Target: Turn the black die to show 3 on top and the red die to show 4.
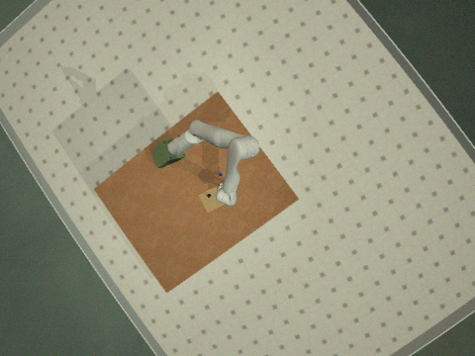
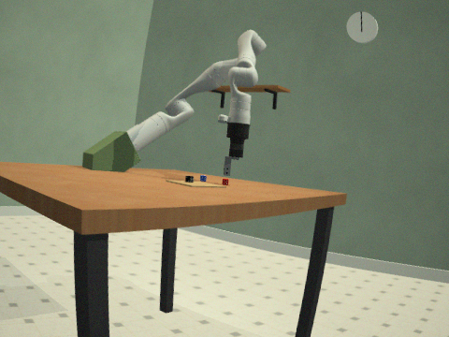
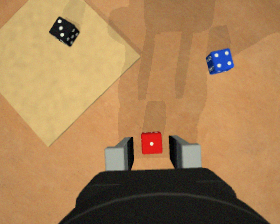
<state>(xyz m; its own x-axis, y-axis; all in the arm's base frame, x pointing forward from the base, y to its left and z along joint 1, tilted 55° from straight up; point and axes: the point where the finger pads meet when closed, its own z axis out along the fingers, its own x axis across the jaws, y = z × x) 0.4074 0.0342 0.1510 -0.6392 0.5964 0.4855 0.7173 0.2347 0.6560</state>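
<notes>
The red die lies 40 mm below my hand. Round my hand: tan mat: 140 mm to the right, 50 mm below; then blue die: 110 mm behind, 40 mm below; then black die: 140 mm to the right, 40 mm below, 30 mm behind.
</notes>
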